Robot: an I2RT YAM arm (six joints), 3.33 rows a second.
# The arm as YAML. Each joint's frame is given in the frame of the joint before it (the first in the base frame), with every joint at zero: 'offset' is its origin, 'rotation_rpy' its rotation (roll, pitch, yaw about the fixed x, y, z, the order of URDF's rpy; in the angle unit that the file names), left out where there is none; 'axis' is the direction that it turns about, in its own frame. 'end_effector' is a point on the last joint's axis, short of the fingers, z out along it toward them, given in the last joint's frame.
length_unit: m
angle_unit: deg
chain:
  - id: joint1
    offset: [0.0, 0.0, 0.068]
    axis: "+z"
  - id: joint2
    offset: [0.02, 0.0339, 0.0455]
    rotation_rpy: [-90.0, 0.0, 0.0]
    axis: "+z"
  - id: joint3
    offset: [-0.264, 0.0, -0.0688]
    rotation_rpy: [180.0, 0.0, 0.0]
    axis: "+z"
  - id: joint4
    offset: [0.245, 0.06, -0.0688]
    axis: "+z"
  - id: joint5
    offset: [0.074, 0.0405, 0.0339]
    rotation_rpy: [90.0, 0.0, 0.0]
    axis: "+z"
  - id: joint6
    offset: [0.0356, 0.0, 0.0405]
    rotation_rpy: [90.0, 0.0, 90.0]
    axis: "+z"
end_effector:
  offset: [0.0, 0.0, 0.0]
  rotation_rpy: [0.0, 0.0, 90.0]
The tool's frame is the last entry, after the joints.
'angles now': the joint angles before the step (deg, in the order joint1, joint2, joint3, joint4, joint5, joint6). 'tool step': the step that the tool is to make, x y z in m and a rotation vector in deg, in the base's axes. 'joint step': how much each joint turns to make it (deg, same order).
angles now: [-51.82 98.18 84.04 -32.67 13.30 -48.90]
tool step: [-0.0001 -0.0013 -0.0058 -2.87 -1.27 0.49]
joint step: [-0.12 -0.68 -3.10 5.69 0.12 -1.00]
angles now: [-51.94 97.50 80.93 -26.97 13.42 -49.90]
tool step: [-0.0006 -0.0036 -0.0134 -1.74 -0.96 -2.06]
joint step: [-0.26 0.38 -3.20 5.29 1.53 1.02]
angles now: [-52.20 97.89 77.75 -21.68 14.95 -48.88]
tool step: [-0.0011 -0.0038 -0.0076 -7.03 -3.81 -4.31]
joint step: [-0.11 -0.60 -5.06 11.87 4.10 1.65]
